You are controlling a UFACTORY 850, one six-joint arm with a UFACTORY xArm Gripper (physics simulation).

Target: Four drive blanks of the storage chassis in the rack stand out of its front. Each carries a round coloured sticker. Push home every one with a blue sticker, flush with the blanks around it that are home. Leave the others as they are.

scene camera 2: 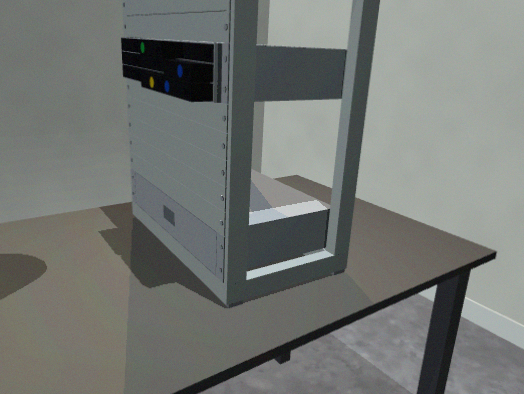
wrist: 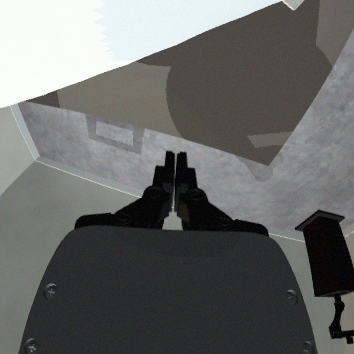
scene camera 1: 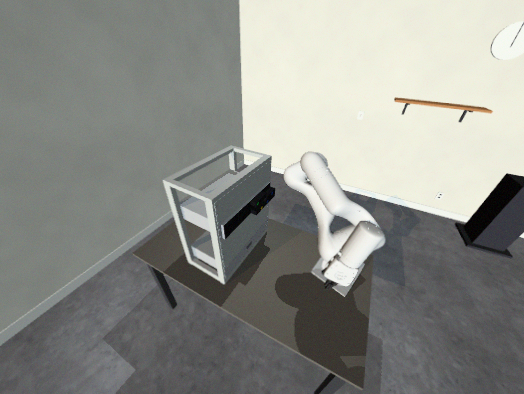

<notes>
I see my gripper and a grey rack.
My gripper is seen too in the wrist view.
</notes>
